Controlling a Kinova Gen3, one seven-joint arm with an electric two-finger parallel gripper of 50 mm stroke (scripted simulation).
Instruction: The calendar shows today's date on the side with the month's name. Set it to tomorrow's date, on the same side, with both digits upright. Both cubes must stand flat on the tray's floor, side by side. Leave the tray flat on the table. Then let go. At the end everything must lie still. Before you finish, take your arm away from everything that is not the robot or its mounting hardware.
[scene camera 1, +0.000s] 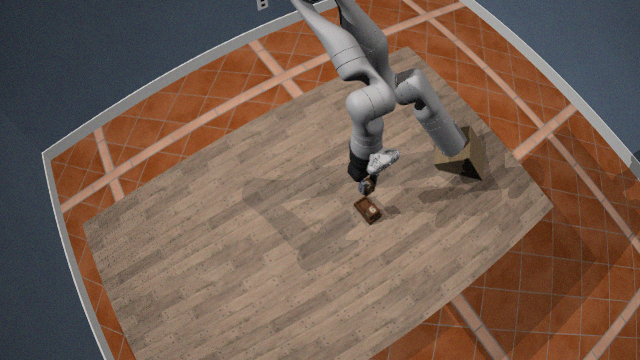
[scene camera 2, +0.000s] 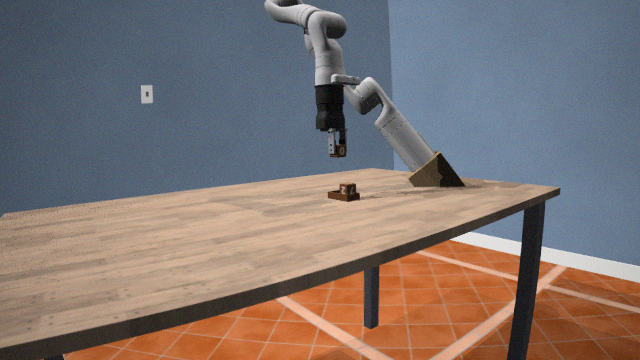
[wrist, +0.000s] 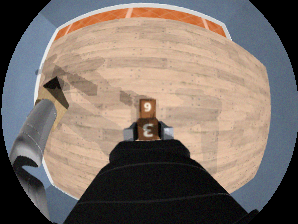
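Observation:
You'd find my gripper (scene camera 2: 337, 153) in the scene view, and the wrist view has my gripper (wrist: 147, 127) in it too.

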